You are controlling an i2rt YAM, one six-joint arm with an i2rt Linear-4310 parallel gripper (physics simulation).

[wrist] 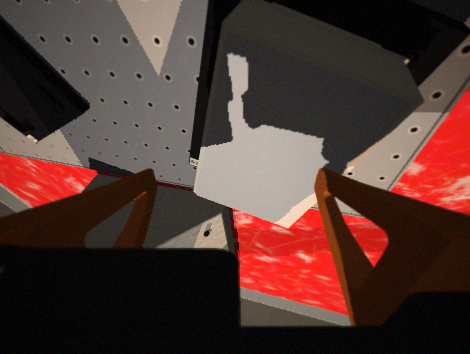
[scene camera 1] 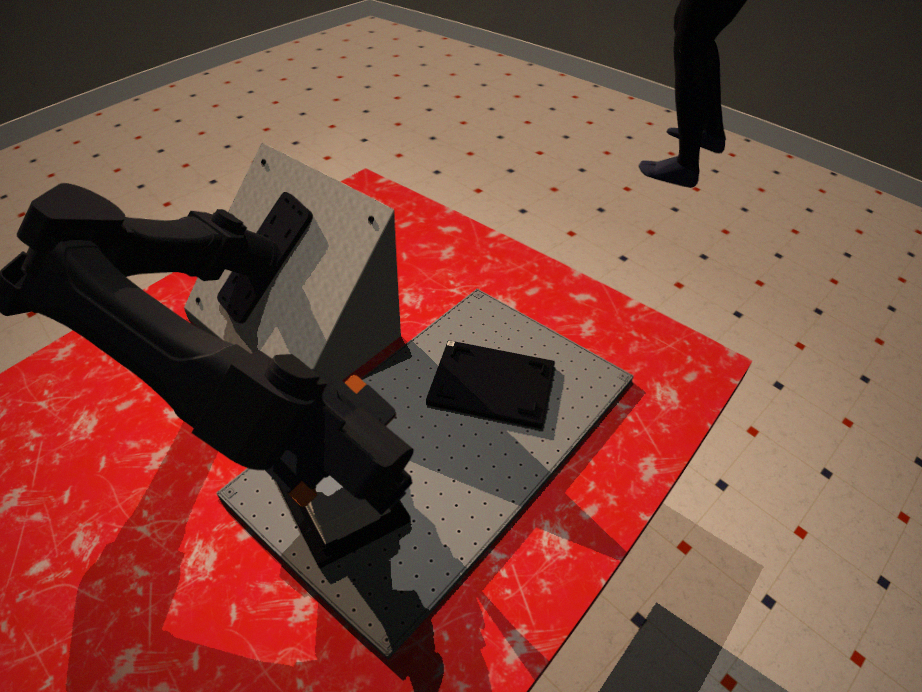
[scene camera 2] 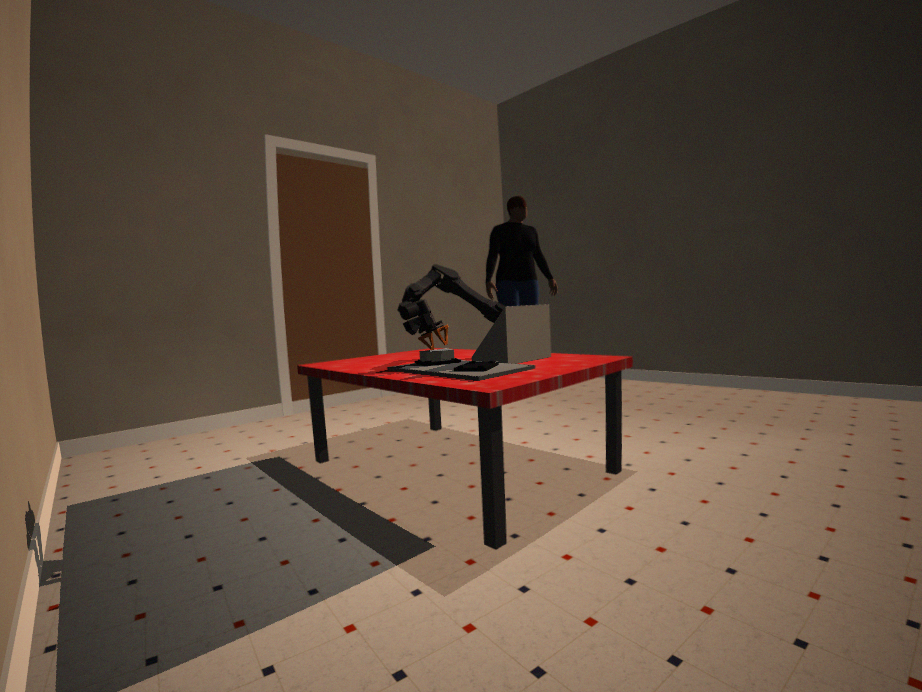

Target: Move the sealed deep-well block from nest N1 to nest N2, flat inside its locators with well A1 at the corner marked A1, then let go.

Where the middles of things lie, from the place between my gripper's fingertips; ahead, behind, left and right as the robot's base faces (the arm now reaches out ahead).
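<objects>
Grey block (scene camera 1: 336, 513): 20 mm to the right of my hand, 30 mm below. Perforated grey plate (scene camera 1: 469, 473): from my hand 20 mm ahead, 150 mm to the left, 70 mm below.
</objects>
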